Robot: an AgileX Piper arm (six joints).
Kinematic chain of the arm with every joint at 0, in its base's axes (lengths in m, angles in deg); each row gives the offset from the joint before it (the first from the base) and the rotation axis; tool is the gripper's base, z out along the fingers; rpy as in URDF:
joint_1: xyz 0 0 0.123 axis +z
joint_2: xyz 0 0 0 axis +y
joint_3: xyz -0.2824 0 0.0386 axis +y
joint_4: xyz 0.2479 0 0.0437 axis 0.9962 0 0.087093
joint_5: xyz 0 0 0 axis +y
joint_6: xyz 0.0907 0 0.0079 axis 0.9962 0 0.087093
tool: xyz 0 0 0 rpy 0 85.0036 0
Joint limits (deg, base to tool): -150..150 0..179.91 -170..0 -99.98..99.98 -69.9..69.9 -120..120
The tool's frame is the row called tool.
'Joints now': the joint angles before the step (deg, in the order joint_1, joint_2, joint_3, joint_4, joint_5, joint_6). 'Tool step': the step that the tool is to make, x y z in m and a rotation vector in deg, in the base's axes. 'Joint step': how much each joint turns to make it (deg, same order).
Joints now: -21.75, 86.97, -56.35, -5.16, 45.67, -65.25
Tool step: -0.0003, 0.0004, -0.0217, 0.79, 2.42, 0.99
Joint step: 0.01, 2.33, 2.45, -0.01, -2.30, -0.84
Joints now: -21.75, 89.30, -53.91, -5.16, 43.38, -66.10
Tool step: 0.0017, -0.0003, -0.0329, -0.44, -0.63, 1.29
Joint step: 0.01, 3.58, 4.39, -0.73, -8.78, -0.19
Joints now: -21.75, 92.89, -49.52, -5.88, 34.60, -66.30
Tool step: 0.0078, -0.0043, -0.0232, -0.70, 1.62, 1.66
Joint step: 0.01, 4.77, 0.11, -2.04, -3.67, 0.02
